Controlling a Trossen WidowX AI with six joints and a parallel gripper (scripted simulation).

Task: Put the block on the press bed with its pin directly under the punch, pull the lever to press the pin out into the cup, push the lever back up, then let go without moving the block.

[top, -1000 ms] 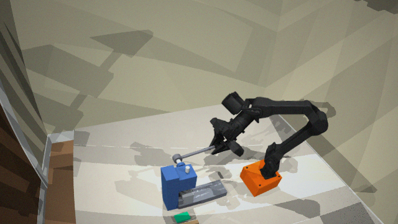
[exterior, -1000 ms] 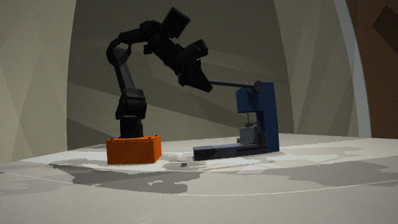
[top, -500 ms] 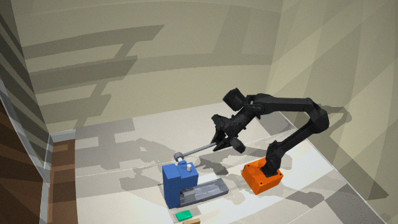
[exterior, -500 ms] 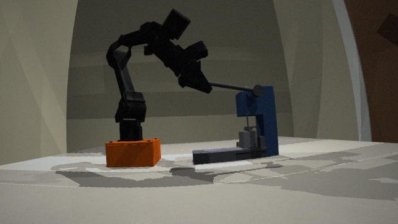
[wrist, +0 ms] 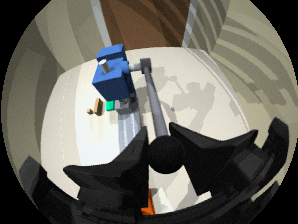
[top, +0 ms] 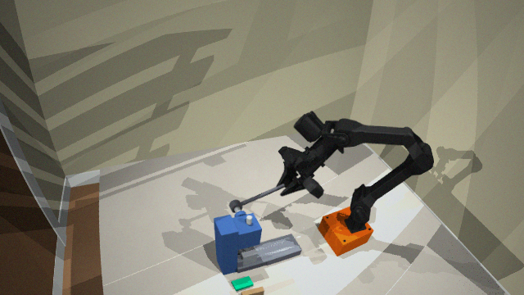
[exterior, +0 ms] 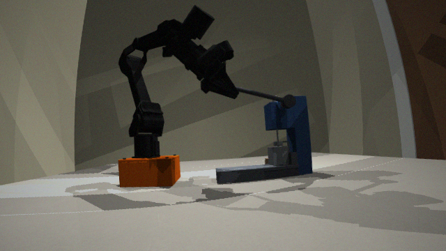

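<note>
My gripper tip is 50 mm short of the dark lever and 20 mm to the right of it. From my gripper tip the other things lie so: round pin 110 mm ahead, 90 mm to the left, 190 mm below; then punch 110 mm ahead, 90 mm to the left, 70 mm below; then green tile 140 mm ahead, 180 mm to the left, 200 mm below.
</note>
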